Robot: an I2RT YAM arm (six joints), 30 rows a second.
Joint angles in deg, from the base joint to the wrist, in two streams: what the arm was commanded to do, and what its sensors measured. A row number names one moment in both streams.
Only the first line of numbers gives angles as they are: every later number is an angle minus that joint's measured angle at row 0.
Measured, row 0:
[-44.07 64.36 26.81 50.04 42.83 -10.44]
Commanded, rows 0 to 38:
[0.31 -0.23 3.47 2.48 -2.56 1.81]
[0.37 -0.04 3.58 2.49 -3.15 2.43]
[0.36 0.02 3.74 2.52 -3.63 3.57]
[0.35 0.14 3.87 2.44 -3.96 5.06]
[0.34 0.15 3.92 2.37 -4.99 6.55]
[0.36 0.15 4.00 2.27 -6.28 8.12]
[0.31 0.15 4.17 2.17 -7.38 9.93]
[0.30 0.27 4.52 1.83 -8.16 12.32]
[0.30 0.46 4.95 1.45 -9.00 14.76]
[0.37 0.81 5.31 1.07 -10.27 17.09]
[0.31 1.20 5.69 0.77 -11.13 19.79]
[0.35 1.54 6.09 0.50 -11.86 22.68]
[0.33 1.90 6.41 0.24 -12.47 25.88]
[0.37 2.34 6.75 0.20 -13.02 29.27]
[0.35 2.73 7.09 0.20 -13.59 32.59]
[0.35 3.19 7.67 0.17 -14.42 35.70]
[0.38 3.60 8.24 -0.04 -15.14 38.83]
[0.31 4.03 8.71 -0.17 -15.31 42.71]
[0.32 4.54 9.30 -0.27 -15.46 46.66]
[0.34 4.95 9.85 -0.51 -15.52 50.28]
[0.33 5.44 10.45 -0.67 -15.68 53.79]
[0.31 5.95 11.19 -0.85 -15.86 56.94]
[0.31 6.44 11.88 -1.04 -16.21 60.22]
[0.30 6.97 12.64 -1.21 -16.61 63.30]
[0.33 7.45 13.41 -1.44 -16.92 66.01]
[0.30 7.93 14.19 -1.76 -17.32 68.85]
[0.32 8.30 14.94 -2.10 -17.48 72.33]
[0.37 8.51 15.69 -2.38 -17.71 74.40]
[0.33 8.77 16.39 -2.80 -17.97 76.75]
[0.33 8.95 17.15 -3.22 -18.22 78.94]
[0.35 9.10 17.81 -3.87 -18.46 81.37]
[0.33 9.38 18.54 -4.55 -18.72 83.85]
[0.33 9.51 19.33 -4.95 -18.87 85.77]
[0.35 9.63 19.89 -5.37 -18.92 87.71]
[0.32 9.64 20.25 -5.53 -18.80 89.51]
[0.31 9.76 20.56 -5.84 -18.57 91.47]
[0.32 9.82 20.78 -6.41 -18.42 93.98]
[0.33 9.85 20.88 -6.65 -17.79 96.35]
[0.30 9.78 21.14 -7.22 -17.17 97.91]
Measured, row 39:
[0.21 10.34 17.48 -9.83 -17.90 84.87]
